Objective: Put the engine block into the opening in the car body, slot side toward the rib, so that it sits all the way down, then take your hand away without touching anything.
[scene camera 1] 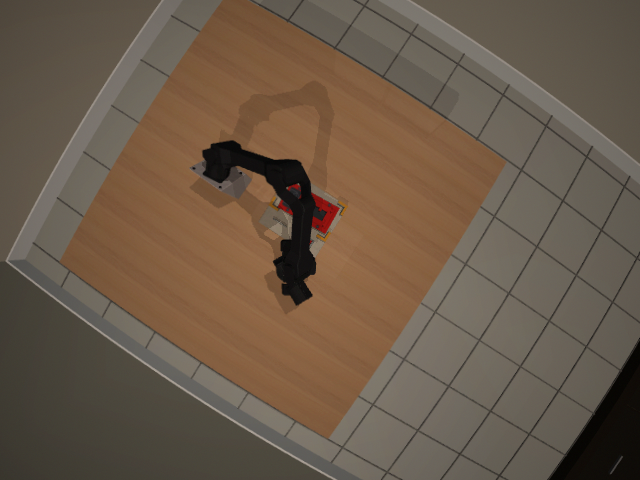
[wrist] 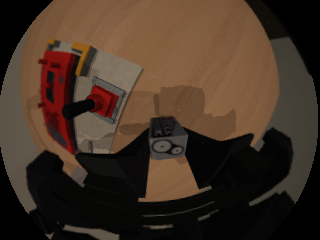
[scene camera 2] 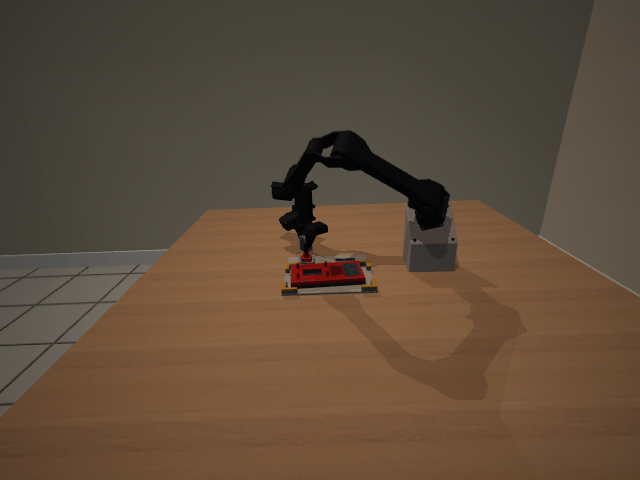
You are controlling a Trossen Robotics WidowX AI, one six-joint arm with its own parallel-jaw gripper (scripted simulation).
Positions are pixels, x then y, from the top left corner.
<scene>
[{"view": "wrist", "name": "my gripper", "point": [163,129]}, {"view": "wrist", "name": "engine block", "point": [166,138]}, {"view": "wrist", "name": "red car body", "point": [58,78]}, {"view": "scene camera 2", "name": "my gripper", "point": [305,246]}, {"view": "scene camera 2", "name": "red car body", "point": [325,274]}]
</scene>
